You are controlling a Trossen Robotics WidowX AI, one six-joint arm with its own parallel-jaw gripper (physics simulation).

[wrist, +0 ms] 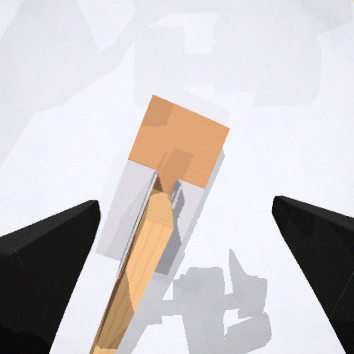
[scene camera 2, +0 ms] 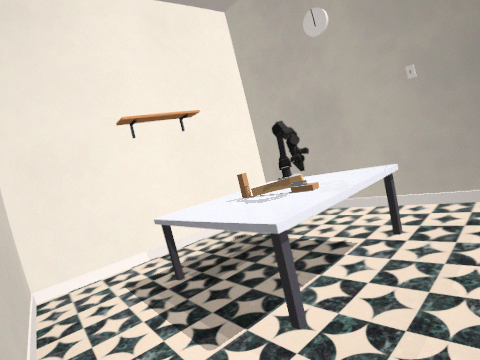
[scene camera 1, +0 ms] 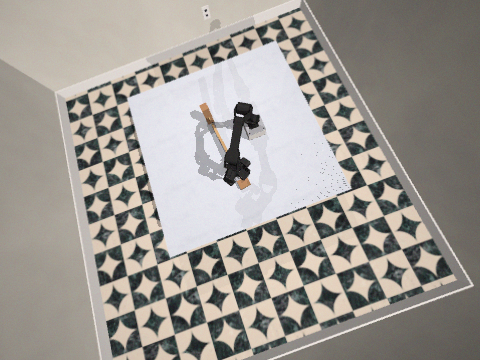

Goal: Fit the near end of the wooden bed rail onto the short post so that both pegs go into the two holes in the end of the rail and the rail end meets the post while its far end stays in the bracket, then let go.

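Where they show: gripper, fingertip midpoint: (wrist: 187,206) (scene camera 2: 302,170); arm's base at its link origin: (scene camera 2: 287,176) (scene camera 1: 253,124).
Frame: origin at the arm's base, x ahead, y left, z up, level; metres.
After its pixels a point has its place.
The wooden rail (scene camera 1: 219,139) @[y 0.019, x 0.257, z -0.006 m] (scene camera 2: 277,185) @[y 0.118, x 0.244, z -0.024 m] (wrist: 150,245) @[y 0.293, x 0.211, z 0.022 m] slopes across the table. Its low end is beside the upright wooden post (scene camera 1: 204,108) @[y -0.175, x 0.278, z 0.100 m] (scene camera 2: 243,185) @[y -0.169, x 0.301, z 0.014 m]; contact, pegs and holes are too small to tell. Its raised end is between the thin upright plates of the grey metal bracket (scene camera 2: 299,183) (wrist: 122,210), which is on a flat orange-brown block (scene camera 1: 243,184) @[y 0.372, x 0.207, z -0.044 m] (scene camera 2: 306,188) @[y 0.352, x 0.241, z -0.063 m] (wrist: 177,135) @[y 0.365, x 0.196, z -0.044 m]. My gripper (scene camera 1: 237,172) @[y 0.330, x 0.212, z 0.043 m] (scene camera 2: 304,160) (wrist: 187,206) @[y 0.330, x 0.212, z 0.043 m] is open and empty. It hangs above the bracket end of the rail, with one finger to each side in the wrist view.
The rail, post and block are on a white table (scene camera 1: 300,165) @[y 0.377, x -0.212, z -0.079 m] (scene camera 2: 225,212) @[y 0.087, x 0.678, z -0.080 m]. The arm's light grey base (scene camera 1: 256,131) @[y 0.062, x -0.003, z 0.001 m] stands on the table to the right of the rail in scene camera 1. A wooden wall shelf (scene camera 2: 159,117) is away from the table.
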